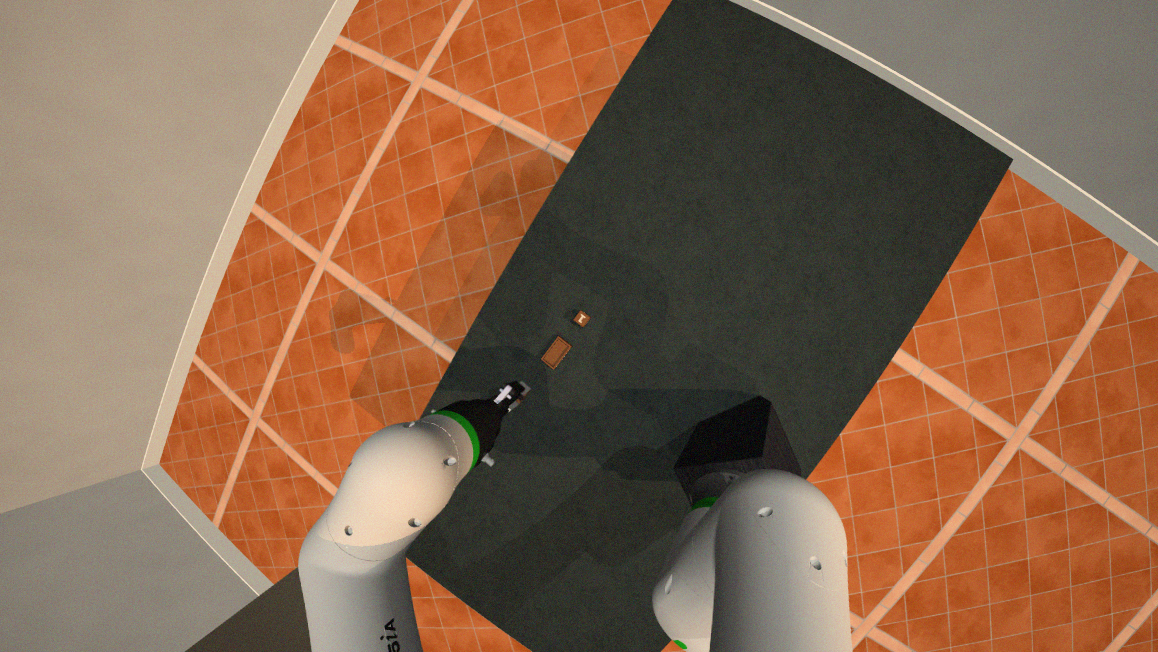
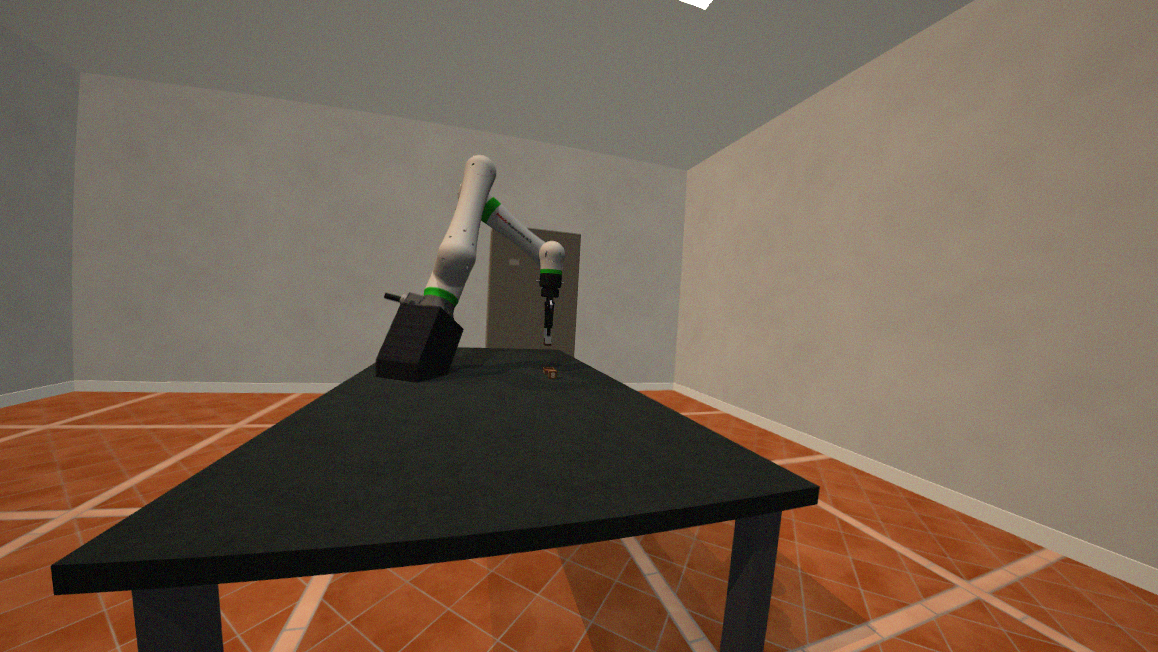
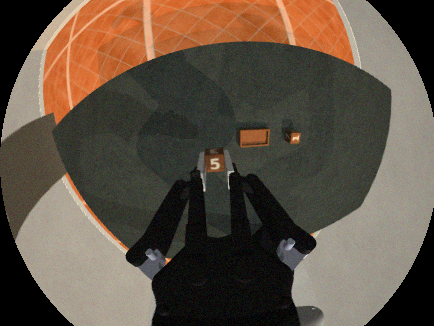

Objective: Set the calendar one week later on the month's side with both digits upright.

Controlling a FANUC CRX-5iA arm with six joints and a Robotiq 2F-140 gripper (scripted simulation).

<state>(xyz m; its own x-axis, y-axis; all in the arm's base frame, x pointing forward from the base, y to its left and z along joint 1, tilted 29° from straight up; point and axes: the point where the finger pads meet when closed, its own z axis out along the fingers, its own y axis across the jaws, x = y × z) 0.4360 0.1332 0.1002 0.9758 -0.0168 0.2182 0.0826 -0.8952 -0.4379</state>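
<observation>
Now: the brown tray 130 mm below my hand, 100 mm to the right of it and 10 mm ahead of it. The rest, counted from my hand: brown cube 30 mm below.
</observation>
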